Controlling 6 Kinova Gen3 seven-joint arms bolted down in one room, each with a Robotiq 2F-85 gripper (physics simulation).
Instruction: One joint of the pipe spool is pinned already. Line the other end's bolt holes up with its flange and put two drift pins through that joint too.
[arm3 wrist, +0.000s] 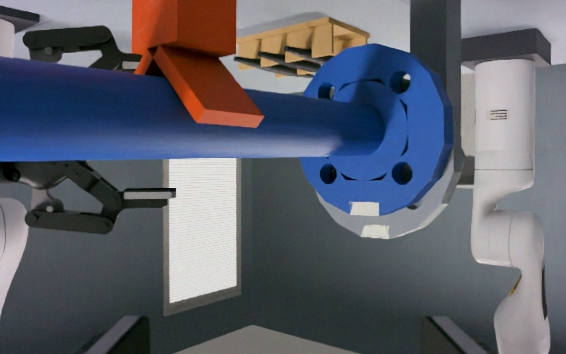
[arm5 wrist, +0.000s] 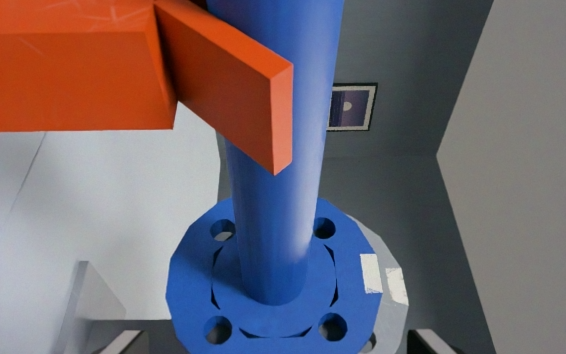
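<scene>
The blue pipe spool (arm3 wrist: 280, 125) (arm5 wrist: 280, 200) ends in a round flange with four bolt holes showing in each view. A grey flange (arm3 wrist: 430, 215) (arm5 wrist: 392, 250) stands close behind it. White marks on both rims sit near each other, slightly offset. No pin shows in these holes. I cannot tell whether both views show the same end. Arm3's gripper (arm3 wrist: 285, 332) is open and empty. Arm5's gripper (arm5 wrist: 280, 341) is open and empty, near the flange's lower edge in its view. Another gripper (arm3 wrist: 150, 127), arm unclear, has open fingers either side of the pipe. Dark pins (arm3 wrist: 290, 59) lie in the rack.
An orange support (arm3 wrist: 210, 95) (arm5 wrist: 225, 85) with slanted plates stands against the pipe. A wooden rack (arm3 wrist: 327, 40) is behind the pipe. A grey post (arm3 wrist: 435, 35) rises beside the flange in the arm3 view. A white arm (arm3 wrist: 504, 130) stands at the right.
</scene>
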